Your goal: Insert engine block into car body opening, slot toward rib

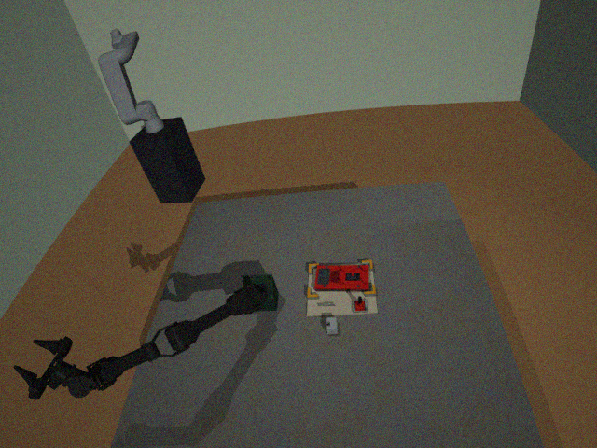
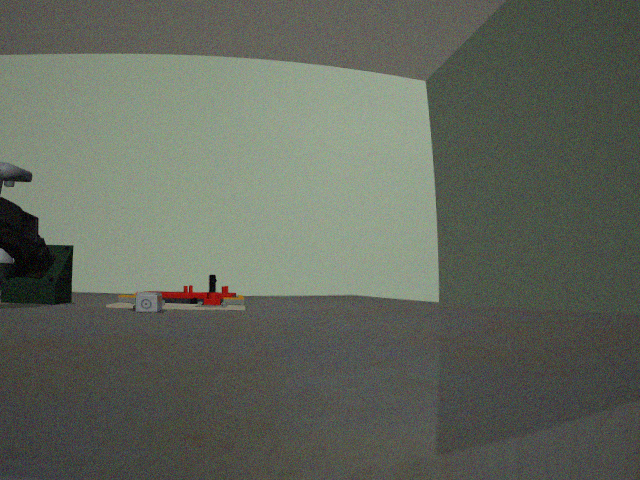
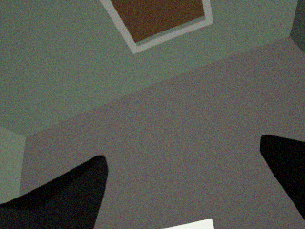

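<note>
Right now my gripper tip is 770 mm short of the engine block, 390 mm to the right of it and 360 mm above it.
</note>
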